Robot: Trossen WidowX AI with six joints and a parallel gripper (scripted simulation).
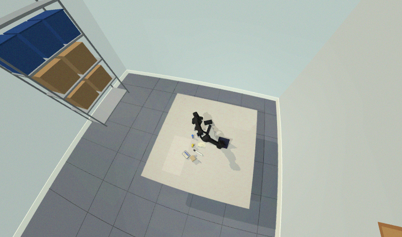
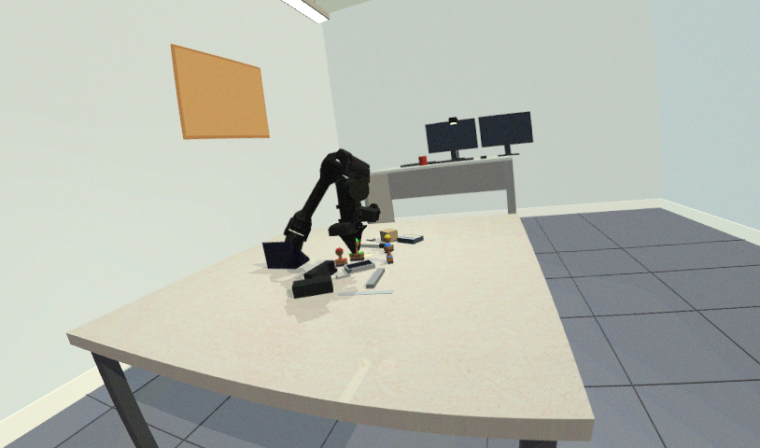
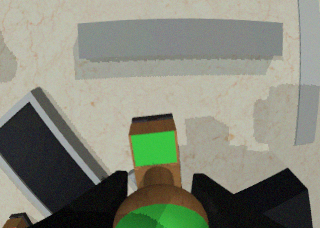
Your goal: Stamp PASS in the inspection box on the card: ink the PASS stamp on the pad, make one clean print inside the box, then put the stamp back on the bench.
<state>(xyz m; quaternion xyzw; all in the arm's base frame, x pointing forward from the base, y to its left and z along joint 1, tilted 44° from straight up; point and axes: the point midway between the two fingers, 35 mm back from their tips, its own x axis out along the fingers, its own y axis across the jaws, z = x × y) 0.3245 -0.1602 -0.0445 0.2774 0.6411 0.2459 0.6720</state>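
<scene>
Now: gripper tip 8 cm to the right of the ink pad, 8 cm above it and 3 cm past it. Also, from my gripper tip: blue-knobbed stamp (14 cm to the left, 6 cm below, 5 cm ahead); then ruler (11 cm to the right, 8 cm below, 6 cm ahead); then grey block (8 cm below, 6 cm ahead, 2 cm to the right).
</scene>
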